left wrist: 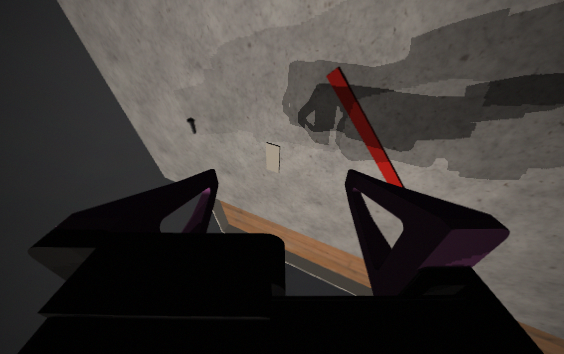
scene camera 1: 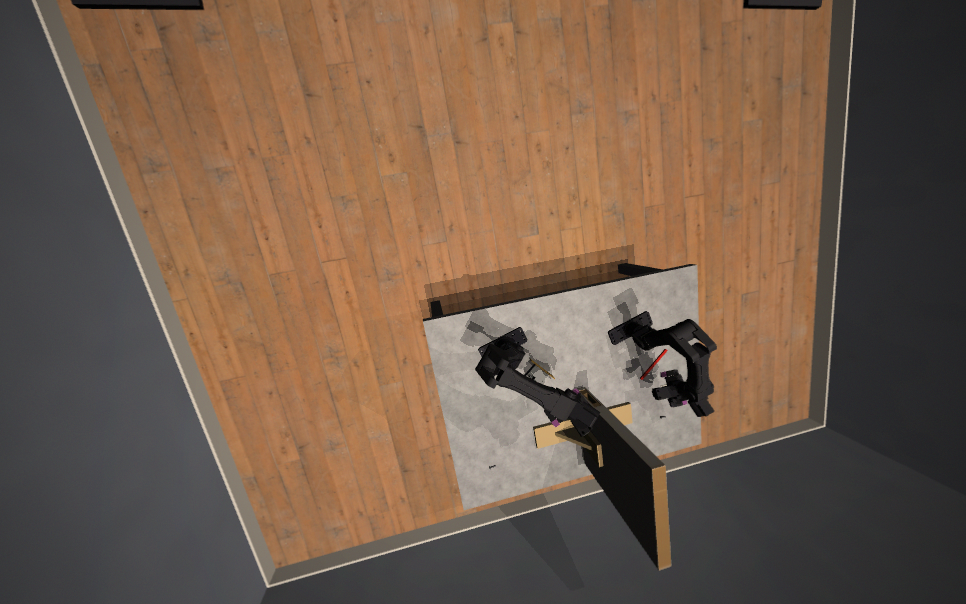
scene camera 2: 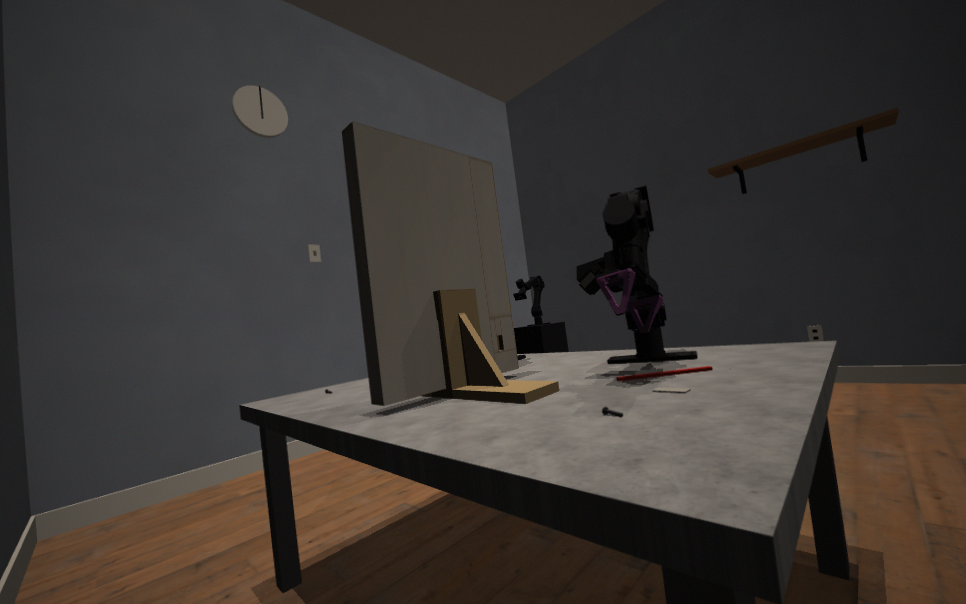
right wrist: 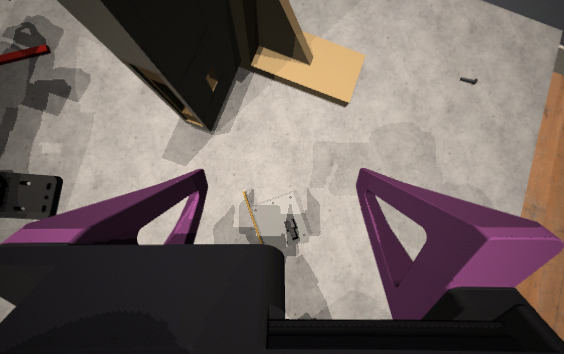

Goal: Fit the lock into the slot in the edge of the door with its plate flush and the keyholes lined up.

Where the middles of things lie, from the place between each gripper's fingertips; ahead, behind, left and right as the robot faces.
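The door (scene camera 1: 634,479) is 180 mm to the left of my right hand, 230 mm ahead of it and 40 mm above it. Counted from my right hand too, the wooden bracket (scene camera 2: 471,373) is 230 mm ahead and 180 mm to the left, but 140 mm below, whereas the thin red rod (left wrist: 336,78) is 520 mm to the left, 10 mm behind and 240 mm below. Going by its middle, the door is nearer to my right hand than to my left hand.
From my left hand, the door is 330 mm to the right, 180 mm ahead and 170 mm above, and the wooden bracket is 330 mm to the right, 180 mm ahead and 10 mm below. My left hand itself is 60 mm past the thin red rod, 10 mm to the right of it and 100 mm above it.
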